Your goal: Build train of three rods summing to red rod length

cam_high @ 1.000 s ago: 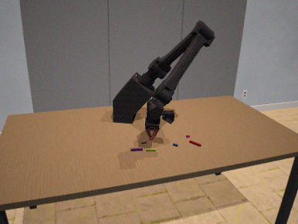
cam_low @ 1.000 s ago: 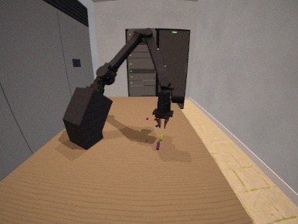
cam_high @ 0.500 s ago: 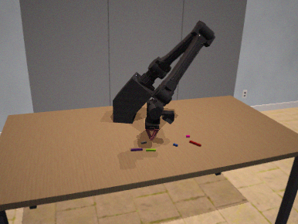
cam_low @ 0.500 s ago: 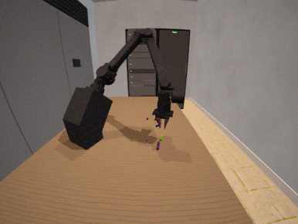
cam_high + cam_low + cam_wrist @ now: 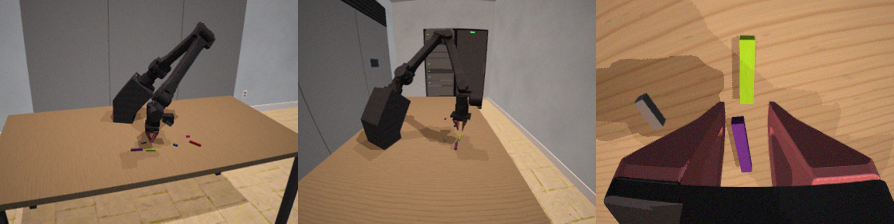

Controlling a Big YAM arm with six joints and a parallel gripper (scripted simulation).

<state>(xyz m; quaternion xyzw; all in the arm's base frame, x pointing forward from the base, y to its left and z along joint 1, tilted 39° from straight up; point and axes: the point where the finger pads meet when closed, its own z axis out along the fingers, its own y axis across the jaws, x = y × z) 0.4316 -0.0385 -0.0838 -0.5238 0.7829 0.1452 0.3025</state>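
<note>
Now: hand 60 mm above the lime rod. Round my hand: grey rod (90 mm behind, 10 mm to the right, 60 mm below); purple rod (20 mm behind, 70 mm to the right, 60 mm below); red rod (260 mm to the left, 60 mm below).
</note>
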